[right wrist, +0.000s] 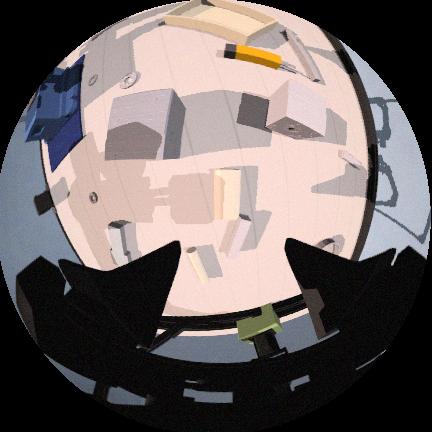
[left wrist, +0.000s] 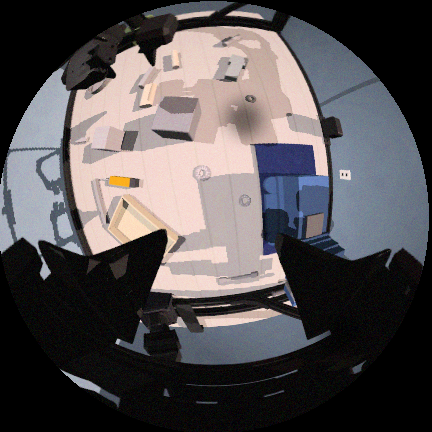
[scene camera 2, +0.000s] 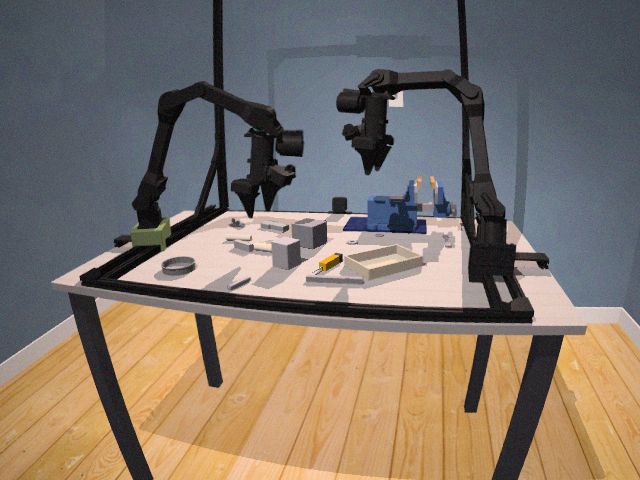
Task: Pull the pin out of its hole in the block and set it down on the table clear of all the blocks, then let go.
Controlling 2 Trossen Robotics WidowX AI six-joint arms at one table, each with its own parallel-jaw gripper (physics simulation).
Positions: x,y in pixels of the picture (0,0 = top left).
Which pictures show the right gripper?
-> The right wrist view, the left wrist view and scene camera 2: all of them.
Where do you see a yellow-handled tool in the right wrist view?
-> At 235,51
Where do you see a large grey block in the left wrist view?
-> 175,122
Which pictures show the left gripper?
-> The left wrist view and scene camera 2 only.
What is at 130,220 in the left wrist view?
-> A cream tray.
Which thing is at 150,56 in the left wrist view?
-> The right gripper.
